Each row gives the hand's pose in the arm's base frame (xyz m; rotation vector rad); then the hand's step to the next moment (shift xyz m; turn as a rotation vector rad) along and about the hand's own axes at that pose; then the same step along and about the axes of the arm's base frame.
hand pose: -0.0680 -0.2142 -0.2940 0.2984 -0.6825 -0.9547
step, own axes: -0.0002 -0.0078 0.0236 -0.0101 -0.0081 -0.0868
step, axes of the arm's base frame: -0.0206 -0.0028 0.0137 0.0475 -0.0011 -0.0738
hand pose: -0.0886 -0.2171 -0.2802 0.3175 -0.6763 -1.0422
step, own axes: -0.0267 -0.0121 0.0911 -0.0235 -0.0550 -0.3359
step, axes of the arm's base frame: -0.0762 0.0238 0.0527 0.1728 -0.0294 -0.2927
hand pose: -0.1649 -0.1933 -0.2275 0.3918 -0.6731 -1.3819
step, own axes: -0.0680 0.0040 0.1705 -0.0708 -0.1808 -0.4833
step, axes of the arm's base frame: -0.1097 0.0890 0.1173 0.1691 -0.0231 -0.4921
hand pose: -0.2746 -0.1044 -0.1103 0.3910 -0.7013 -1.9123
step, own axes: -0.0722 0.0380 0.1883 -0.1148 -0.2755 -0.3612
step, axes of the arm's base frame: -0.0462 0.1092 0.1675 0.0529 0.0825 -0.4582
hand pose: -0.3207 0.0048 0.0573 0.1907 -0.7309 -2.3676
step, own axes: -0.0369 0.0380 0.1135 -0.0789 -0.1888 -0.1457
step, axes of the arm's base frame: 0.0142 0.0504 0.1138 0.0048 0.1030 -0.2290
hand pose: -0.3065 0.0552 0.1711 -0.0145 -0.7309 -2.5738
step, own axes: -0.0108 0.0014 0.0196 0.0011 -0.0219 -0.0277
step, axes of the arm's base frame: 0.0080 0.0134 0.0161 -0.0074 0.0021 -0.0345
